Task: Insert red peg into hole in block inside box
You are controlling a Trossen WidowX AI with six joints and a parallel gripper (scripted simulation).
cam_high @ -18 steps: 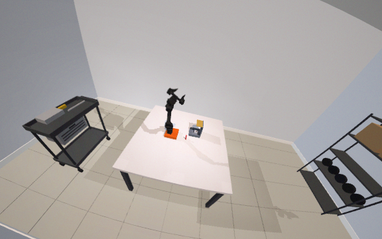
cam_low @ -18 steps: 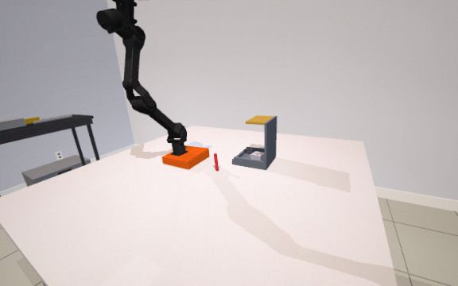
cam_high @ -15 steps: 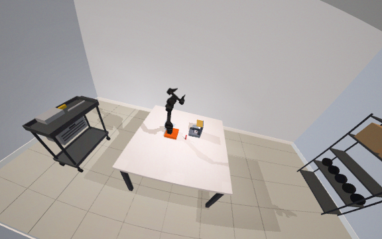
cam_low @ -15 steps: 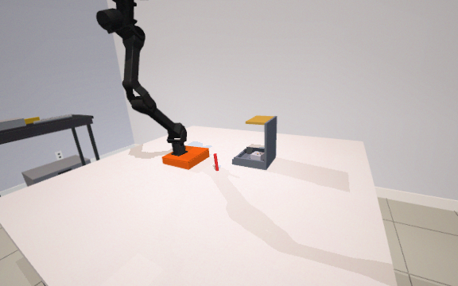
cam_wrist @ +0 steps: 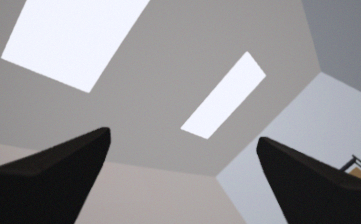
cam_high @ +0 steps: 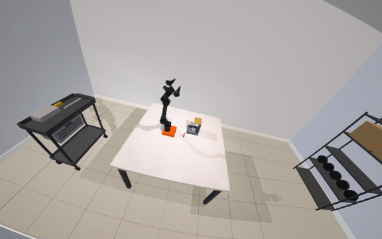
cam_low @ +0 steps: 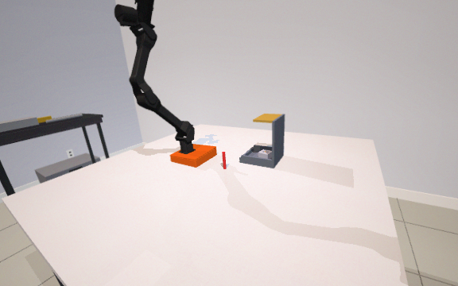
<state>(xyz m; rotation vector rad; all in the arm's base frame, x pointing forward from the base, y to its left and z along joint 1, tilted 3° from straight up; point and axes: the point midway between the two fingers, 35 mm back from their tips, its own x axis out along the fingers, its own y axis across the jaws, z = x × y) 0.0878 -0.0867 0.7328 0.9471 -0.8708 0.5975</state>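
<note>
The red peg is 160 mm ahead of my gripper tip, 120 mm to the left of it and 760 mm below it. Round my gripper tip: yellow roof 280 mm ahead, 310 mm to the left, 600 mm below; then box wall 330 mm ahead, 310 mm to the left, 690 mm below.
</note>
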